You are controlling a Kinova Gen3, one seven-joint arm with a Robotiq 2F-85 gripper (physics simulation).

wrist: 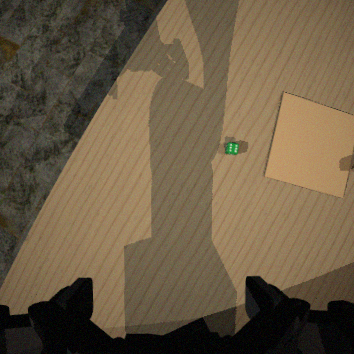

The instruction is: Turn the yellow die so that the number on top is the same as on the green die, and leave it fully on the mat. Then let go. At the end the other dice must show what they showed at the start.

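Frame: origin at the arm's base, x back, y right, z up, level; millimetres.
Where they show: gripper, fingertip midpoint: [169, 294].
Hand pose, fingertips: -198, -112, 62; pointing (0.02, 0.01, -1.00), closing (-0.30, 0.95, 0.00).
Note:
Each offset is from my fingertips to the centre of the thing, as dx, dy, dz. Level surfaces: height alone.
The green die {-139, +58, -253} [232, 148] lies on the wooden table, left of the mat; white pips show on its top, which look like two rows of three, though it is small in the view. The mat {-188, +187, -259} [305, 142] is a flat, light tan square at the right, running past the view's right edge. The yellow die does not show in this view. My gripper [169, 294] is open and empty at the bottom of the view, high above the table, with the green die and the mat ahead of it and to the right.
The wooden table {dz -261} [260, 220] has a slanting edge at the left, with a dark mottled surface [45, 115] beyond it. The arm's shadow runs down the middle of the table. A small shadow falls on the mat's right part.

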